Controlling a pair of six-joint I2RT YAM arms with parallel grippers.
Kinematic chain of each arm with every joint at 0, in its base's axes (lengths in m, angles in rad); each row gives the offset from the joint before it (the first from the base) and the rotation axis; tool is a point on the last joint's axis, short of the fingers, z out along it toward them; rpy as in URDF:
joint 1: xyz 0 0 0.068 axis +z
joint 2: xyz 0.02 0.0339 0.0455 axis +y
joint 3: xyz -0.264 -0.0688 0 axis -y
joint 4: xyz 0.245 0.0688 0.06 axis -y
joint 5: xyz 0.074 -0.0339 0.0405 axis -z
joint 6: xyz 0.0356 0 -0.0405 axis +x
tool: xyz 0 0 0 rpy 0 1.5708 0
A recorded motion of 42 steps. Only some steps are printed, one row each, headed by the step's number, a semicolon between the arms.
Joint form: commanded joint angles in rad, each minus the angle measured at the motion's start. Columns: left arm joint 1, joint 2, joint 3, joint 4, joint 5, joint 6; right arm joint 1, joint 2, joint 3, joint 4, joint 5, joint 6.
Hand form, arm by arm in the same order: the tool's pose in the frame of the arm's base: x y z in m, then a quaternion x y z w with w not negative. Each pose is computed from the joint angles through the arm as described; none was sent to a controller.
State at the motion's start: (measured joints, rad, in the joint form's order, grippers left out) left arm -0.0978 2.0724 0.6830 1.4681 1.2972 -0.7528; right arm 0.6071 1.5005 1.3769 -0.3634 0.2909 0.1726
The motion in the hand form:
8: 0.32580 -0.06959 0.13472 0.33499 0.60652 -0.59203 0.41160; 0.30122 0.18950 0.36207 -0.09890 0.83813 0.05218 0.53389
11: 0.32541 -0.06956 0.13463 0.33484 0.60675 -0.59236 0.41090; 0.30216 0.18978 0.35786 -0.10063 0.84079 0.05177 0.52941
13: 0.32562 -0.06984 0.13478 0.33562 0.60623 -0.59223 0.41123; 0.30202 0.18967 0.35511 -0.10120 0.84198 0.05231 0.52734
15: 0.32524 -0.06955 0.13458 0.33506 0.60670 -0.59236 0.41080; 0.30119 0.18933 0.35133 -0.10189 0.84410 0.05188 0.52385
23: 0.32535 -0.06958 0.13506 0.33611 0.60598 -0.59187 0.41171; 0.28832 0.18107 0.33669 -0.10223 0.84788 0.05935 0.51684
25: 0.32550 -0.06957 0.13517 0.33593 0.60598 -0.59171 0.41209; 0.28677 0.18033 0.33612 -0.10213 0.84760 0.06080 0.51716
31: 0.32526 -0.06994 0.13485 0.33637 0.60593 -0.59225 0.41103; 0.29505 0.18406 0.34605 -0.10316 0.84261 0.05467 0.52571
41: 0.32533 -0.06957 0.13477 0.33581 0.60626 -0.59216 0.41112; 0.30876 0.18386 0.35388 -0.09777 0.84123 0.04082 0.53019
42: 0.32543 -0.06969 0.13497 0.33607 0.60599 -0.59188 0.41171; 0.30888 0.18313 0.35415 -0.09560 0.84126 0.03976 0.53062
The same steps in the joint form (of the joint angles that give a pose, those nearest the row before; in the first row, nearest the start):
8: -0.0080 -0.0171 0.0052 0.0891 0.0612 0.1082; -0.0119 0.0310 0.0466 0.0039 0.0519 -0.0245
11: -0.0080 -0.0179 0.0036 0.0888 0.0619 0.1079; -0.0132 0.0349 0.0377 0.0060 0.0474 -0.0239
13: -0.0088 -0.0176 0.0048 0.0891 0.0620 0.1086; -0.0135 0.0340 0.0276 0.0106 0.0447 -0.0224
15: -0.0080 -0.0182 0.0029 0.0888 0.0624 0.1085; -0.0131 0.0311 0.0131 0.0136 0.0433 -0.0202
23: -0.0081 -0.0193 0.0036 0.0889 0.0627 0.1099; -0.0137 -0.0286 -0.0954 0.0499 0.0267 -0.0077
25: -0.0080 -0.0193 0.0041 0.0889 0.0619 0.1097; -0.0131 -0.0355 -0.1044 0.0535 0.0251 -0.0064
31: -0.0092 -0.0187 0.0035 0.0888 0.0630 0.1099; -0.0165 -0.0027 -0.0421 0.0419 0.0353 -0.0237
41: -0.0080 -0.0184 0.0034 0.0889 0.0631 0.1093; -0.0371 0.0429 0.0297 0.0216 0.0475 -0.0409
42: -0.0084 -0.0188 0.0039 0.0889 0.0623 0.1100; -0.0388 0.0420 0.0297 0.0210 0.0502 -0.0392

